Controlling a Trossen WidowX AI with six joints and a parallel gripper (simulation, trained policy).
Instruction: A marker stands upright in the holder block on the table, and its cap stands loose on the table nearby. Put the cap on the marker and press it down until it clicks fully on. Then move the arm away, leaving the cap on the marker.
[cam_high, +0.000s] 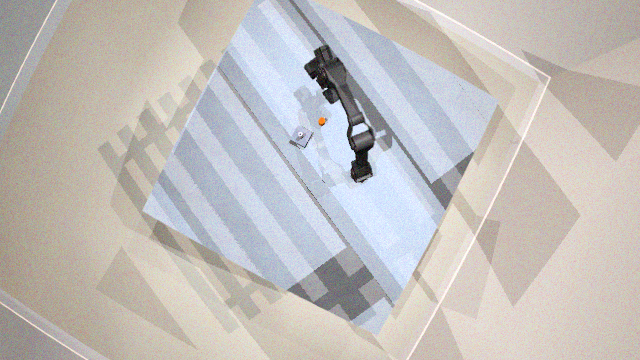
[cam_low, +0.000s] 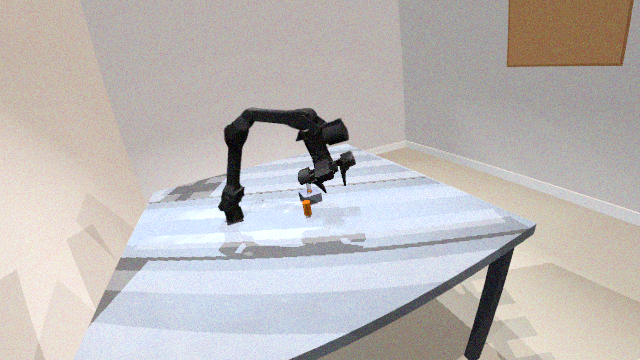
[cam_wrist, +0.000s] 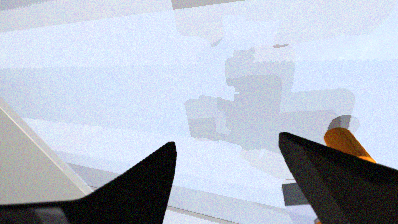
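Right now the orange cap is 110 mm to the left of my gripper tip, 100 mm below it and 80 mm behind it. Round my gripper tip: holder block: 220 mm to the left, 110 mm below, 20 mm behind.
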